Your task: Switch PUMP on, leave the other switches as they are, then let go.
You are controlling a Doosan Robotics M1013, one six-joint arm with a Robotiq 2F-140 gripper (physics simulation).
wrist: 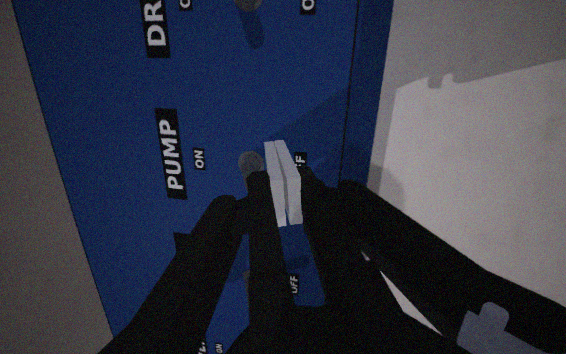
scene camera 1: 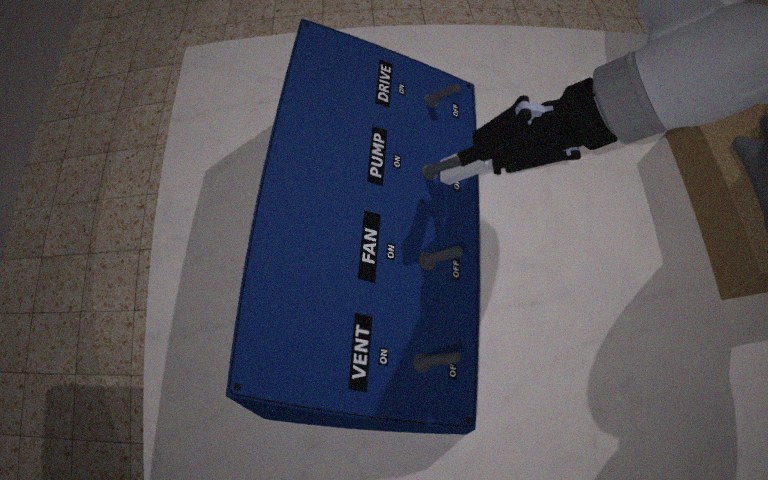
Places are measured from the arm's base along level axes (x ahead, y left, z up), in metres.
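Where they show: gripper, fingertip midpoint: (wrist: pixel 275 159) (scene camera 1: pixel 443 172).
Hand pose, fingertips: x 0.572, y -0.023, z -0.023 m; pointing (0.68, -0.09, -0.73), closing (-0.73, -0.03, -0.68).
After its pixels a point has its place.
A blue switch panel (scene camera 1: pixel 317 226) @[x 0.722, y 0.085, z 0.043 m] (wrist: pixel 100 100) @[x 0.708, y -0.074, z 0.043 m] carries four grey levers. The PUMP lever (scene camera 1: pixel 432 171) @[x 0.589, y -0.013, z -0.005 m] (wrist: pixel 251 163) @[x 0.581, y -0.023, z -0.005 m] leans to its OFF side; part of it is hidden behind the gripper in the wrist view. My gripper (scene camera 1: pixel 445 176) @[x 0.572, y -0.023, z -0.023 m] (wrist: pixel 275 159) @[x 0.572, y -0.023, z -0.023 m] is shut with nothing between its pale fingertips. The tips are low over the panel, right beside the PUMP lever on its OFF side and partly over the OFF label; whether they touch the lever I cannot tell. The DRIVE lever (scene camera 1: pixel 442 96) @[x 0.567, y -0.131, z 0.002 m] (wrist: pixel 248 4) @[x 0.579, y -0.130, z -0.013 m], FAN lever (scene camera 1: pixel 441 256) @[x 0.588, y 0.106, z 0.008 m] and VENT lever (scene camera 1: pixel 437 360) @[x 0.599, y 0.224, z 0.009 m] lean to OFF.
The DRIVE and FAN levers stand on either side of the PUMP lever. The panel rests on a pale table (scene camera 1: pixel 566 254) @[x 0.391, y 0.056, z -0.108 m] (wrist: pixel 475 150) @[x 0.444, y -0.025, z -0.108 m]. A brown wooden block or box (scene camera 1: pixel 705 215) @[x 0.135, y 0.008, z -0.081 m] is at the right in the scene view, below the arm. Tiled floor lies beyond the table.
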